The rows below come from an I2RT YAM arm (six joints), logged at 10 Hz.
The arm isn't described. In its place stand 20 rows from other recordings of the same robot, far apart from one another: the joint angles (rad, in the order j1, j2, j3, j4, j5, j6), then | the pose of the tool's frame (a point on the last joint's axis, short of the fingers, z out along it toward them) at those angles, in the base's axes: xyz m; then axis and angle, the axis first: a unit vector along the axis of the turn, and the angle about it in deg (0 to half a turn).
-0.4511 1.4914 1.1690 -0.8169 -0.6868 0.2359 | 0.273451, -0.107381, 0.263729, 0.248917, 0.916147, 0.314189, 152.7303
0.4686 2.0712 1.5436 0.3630 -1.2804 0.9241 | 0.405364, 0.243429, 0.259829, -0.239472, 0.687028, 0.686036, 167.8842
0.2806 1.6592 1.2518 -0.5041 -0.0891 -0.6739 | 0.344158, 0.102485, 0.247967, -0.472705, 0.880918, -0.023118, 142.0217
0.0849 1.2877 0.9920 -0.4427 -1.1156 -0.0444 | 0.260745, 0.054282, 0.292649, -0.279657, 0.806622, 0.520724, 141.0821
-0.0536 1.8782 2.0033 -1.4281 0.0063 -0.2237 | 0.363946, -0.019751, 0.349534, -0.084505, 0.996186, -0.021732, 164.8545
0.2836 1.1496 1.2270 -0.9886 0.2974 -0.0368 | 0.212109, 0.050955, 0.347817, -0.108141, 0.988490, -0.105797, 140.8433
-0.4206 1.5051 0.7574 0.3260 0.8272 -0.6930 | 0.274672, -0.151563, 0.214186, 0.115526, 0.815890, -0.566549, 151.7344
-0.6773 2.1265 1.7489 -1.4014 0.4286 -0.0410 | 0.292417, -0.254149, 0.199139, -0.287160, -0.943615, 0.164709, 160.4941
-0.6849 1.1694 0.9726 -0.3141 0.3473 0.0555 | 0.195719, -0.175508, 0.314904, 0.430145, 0.841358, -0.327247, 129.4086
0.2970 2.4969 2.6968 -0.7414 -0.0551 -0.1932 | 0.528301, 0.163739, 0.323145, -0.257324, 0.964657, 0.056756, 121.3010
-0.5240 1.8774 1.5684 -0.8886 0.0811 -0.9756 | 0.337303, -0.198253, 0.245895, -0.213751, 0.964287, -0.156400, 167.5415
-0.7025 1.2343 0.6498 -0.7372 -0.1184 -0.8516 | 0.153244, -0.124222, 0.171573, -0.081794, 0.995611, -0.045479, 165.1093
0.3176 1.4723 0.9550 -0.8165 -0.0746 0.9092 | 0.248414, 0.084454, 0.200771, 0.285854, 0.953191, 0.098566, 171.3648
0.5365 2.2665 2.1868 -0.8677 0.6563 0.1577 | 0.439023, 0.235806, 0.273473, -0.078357, 0.975650, -0.204857, 135.6607
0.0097 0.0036 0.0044 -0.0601 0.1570 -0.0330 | 0.109970, -0.004500, 0.168178, 0.052411, 0.994649, -0.089035, 93.8414
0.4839 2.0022 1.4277 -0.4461 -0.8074 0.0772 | 0.360011, 0.218271, 0.186485, -0.285874, 0.853101, 0.436456, 164.4409
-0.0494 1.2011 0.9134 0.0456 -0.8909 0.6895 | 0.271171, 0.014311, 0.324574, 0.009744, 0.836364, 0.548088, 130.1537
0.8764 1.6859 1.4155 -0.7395 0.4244 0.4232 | 0.241038, 0.266540, 0.277999, -0.163880, 0.986476, 0.002729, 140.5042
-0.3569 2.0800 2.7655 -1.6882 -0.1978 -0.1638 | 0.338785, -0.118855, 0.453754, 0.067525, 0.997503, 0.020715, 145.8198
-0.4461 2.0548 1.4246 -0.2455 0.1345 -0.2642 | 0.400411, -0.196790, 0.167348, 0.113085, 0.976065, -0.185768, 145.4874
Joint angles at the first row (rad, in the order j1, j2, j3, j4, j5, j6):
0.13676, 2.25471, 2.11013, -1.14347, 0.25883, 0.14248
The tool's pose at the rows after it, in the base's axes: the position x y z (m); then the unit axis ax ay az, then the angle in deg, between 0 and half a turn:
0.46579, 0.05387, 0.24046, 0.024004, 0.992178, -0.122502, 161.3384
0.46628, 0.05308, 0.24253, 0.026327, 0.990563, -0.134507, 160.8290
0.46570, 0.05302, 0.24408, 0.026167, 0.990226, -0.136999, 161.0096
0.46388, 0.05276, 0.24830, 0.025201, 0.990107, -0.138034, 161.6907
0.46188, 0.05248, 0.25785, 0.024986, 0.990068, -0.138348, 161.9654
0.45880, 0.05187, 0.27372, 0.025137, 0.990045, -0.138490, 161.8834
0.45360, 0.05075, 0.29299, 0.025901, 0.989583, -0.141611, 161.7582
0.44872, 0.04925, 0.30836, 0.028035, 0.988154, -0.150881, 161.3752
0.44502, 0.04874, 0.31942, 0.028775, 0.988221, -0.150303, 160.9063
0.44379, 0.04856, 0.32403, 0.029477, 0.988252, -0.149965, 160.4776
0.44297, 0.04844, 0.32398, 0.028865, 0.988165, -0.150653, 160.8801
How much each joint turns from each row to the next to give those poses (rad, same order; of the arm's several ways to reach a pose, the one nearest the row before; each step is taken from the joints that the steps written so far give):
-0.00001, -0.00001, 0.00724, 0.00152, 0.02975, -0.00001
0.00001, -0.00001, 0.00645, -0.00036, 0.02519, 0.00002
0.00038, 0.00002, 0.00651, -0.01030, 0.00457, -0.00001
0.00001, 0.00001, 0.01835, -0.03055, 0.00038, 0.00001
-0.00001, -0.00003, 0.03886, -0.04385, 0.00000, 0.00037
-0.00037, 0.00002, 0.06412, -0.06256, 0.00039, -0.00037
-0.00040, 0.00000, 0.07894, -0.07743, 0.00648, -0.00002
-0.00037, -0.00001, 0.06331, -0.05874, 0.01945, 0.00039
-0.00001, 0.00001, 0.04657, -0.03817, 0.00000, -0.00001
0.00000, 0.00004, 0.01917, -0.01149, 0.00038, 0.00001
0.00001, 0.00001, 0.00077, -0.00802, 0.00039, 0.00001

